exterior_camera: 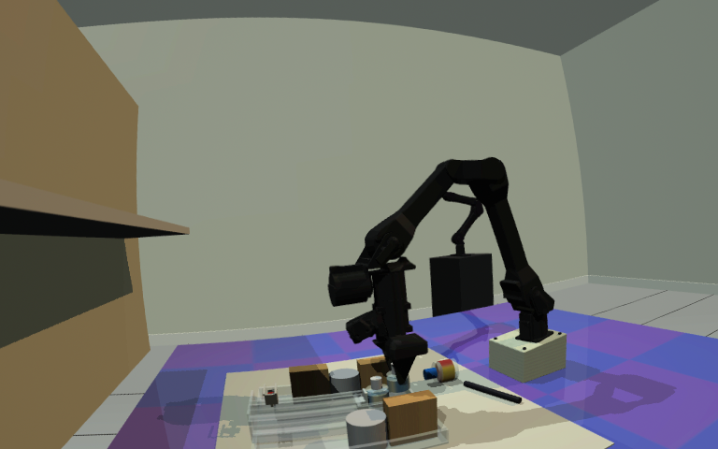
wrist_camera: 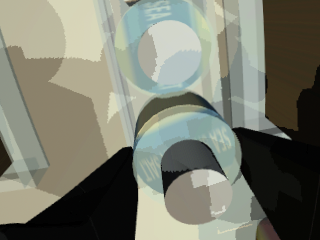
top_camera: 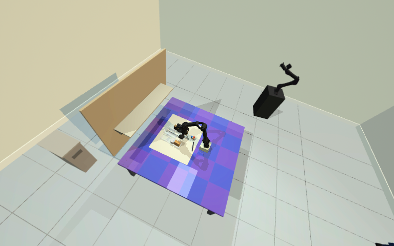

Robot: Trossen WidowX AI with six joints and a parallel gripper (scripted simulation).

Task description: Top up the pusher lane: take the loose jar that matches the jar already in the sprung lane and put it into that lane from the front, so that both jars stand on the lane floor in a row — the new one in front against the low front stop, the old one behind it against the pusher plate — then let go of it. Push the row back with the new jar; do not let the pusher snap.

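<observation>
My gripper tip is now 150 mm short of the clear lane rack, 20 mm to the left of it and 40 mm above it. From my gripper tip the other things lie so: wooden shelf wall (600 mm ahead, 120 mm to the right, 340 mm above); then black rod (150 mm behind, 90 mm to the left, 50 mm below).
</observation>
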